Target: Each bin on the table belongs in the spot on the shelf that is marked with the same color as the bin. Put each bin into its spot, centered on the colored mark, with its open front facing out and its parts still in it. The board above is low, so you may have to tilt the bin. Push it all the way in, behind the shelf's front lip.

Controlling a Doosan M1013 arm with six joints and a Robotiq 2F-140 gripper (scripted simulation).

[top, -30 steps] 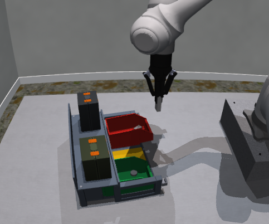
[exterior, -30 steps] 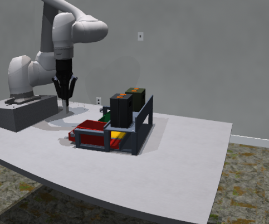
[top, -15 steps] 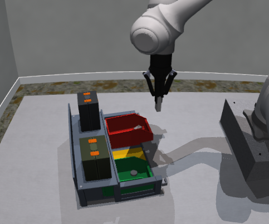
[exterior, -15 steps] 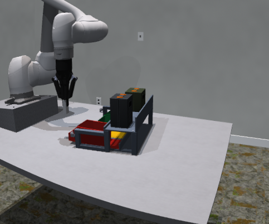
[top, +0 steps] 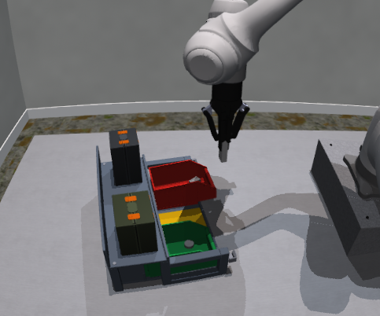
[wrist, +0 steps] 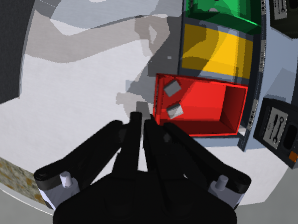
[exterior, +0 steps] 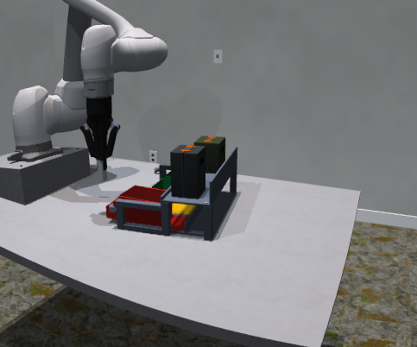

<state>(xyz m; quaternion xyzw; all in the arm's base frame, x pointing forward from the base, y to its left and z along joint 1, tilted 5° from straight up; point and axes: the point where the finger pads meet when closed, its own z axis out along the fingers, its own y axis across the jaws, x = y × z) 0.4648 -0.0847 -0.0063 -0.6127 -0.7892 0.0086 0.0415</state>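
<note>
Now: hand 110 mm short of the red bin, 100 mm above it and 30 mm to the right of it. From my hand the other things lie so: green bin 260 mm to the left, 110 mm ahead, 100 mm below.
</note>
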